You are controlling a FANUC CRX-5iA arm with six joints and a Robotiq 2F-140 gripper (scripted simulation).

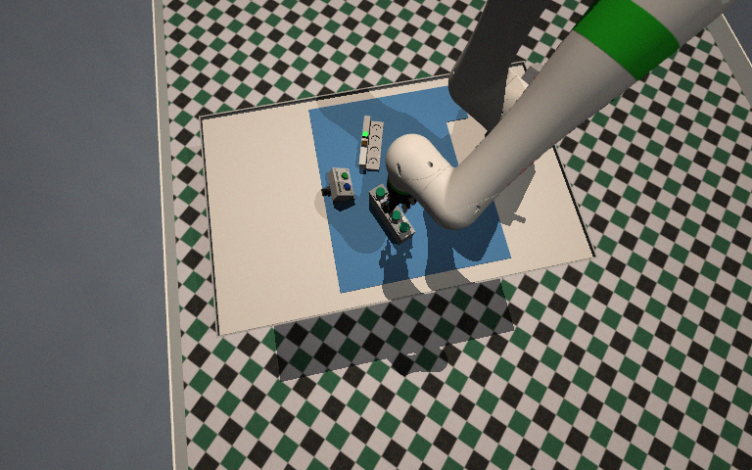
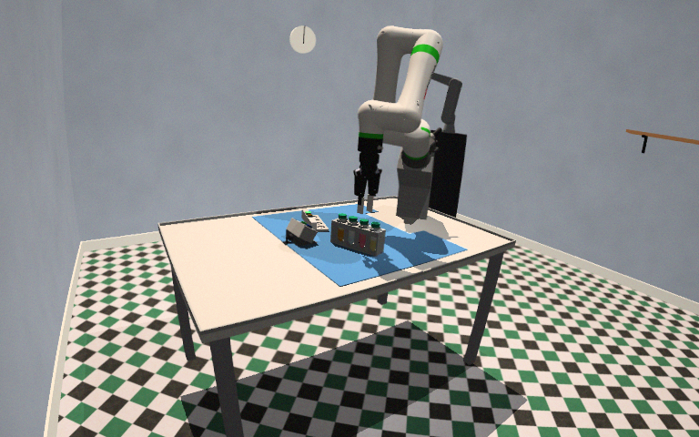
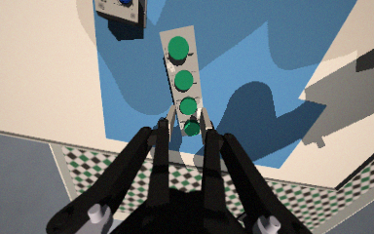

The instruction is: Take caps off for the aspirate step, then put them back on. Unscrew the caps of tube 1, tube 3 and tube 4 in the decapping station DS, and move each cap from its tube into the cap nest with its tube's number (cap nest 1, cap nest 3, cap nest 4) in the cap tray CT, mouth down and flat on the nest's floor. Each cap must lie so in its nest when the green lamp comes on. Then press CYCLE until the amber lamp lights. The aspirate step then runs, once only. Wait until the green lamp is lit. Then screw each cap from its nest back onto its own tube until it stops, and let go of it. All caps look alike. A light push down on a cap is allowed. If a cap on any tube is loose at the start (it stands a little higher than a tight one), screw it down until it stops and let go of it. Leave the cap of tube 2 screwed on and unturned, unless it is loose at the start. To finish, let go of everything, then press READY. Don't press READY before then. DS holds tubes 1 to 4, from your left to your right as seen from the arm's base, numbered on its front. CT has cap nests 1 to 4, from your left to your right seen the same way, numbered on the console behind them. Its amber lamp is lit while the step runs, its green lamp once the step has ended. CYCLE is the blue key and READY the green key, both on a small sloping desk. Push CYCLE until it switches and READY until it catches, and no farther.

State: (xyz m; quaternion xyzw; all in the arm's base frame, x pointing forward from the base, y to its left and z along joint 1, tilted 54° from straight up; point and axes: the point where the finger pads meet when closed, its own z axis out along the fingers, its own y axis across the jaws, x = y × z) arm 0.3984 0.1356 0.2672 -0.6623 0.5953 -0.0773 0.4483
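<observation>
Now: the green ready key 200 mm ahead of my hand, 160 mm to the right of it and 120 mm below it. Round my hand: table edge 610 mm to the right, 180 mm below, 140 mm ahead; then sloping key desk 210 mm ahead, 140 mm to the right, 130 mm below; then blue cycle key 190 mm ahead, 120 mm to the right, 120 mm below.
</observation>
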